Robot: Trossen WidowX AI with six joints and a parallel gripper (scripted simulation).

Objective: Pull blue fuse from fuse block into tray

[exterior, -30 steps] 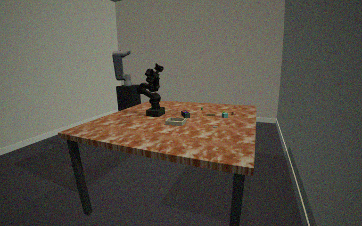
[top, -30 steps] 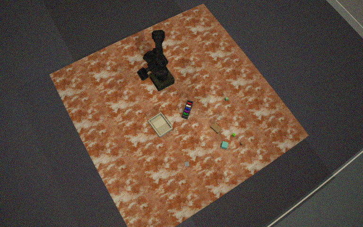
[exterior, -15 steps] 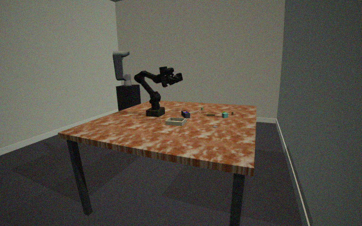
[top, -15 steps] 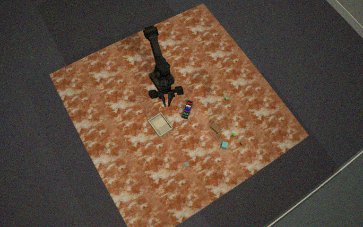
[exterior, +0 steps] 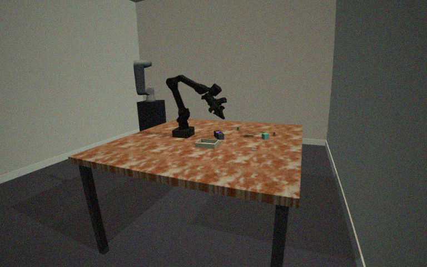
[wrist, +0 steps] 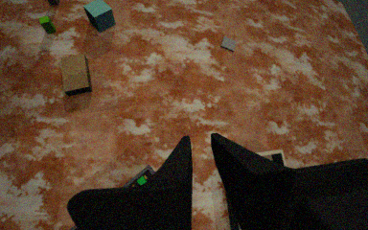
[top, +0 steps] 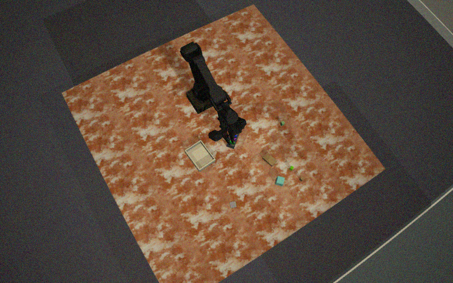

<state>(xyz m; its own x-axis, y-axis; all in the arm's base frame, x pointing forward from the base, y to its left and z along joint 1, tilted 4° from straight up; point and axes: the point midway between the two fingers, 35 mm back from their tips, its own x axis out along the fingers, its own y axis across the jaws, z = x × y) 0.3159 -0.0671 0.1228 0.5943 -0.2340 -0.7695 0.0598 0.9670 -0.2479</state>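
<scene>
My gripper tip is 6 cm past the blue fuse, 8 cm to the right of it and 13 cm above it. Also, from my gripper tip: cream tray: 8 cm behind, 12 cm to the right, 15 cm below; then grey square: 22 cm ahead, 15 cm to the right, 15 cm below; then brown flat piece: 15 cm ahead, 15 cm to the left, 15 cm below.
</scene>
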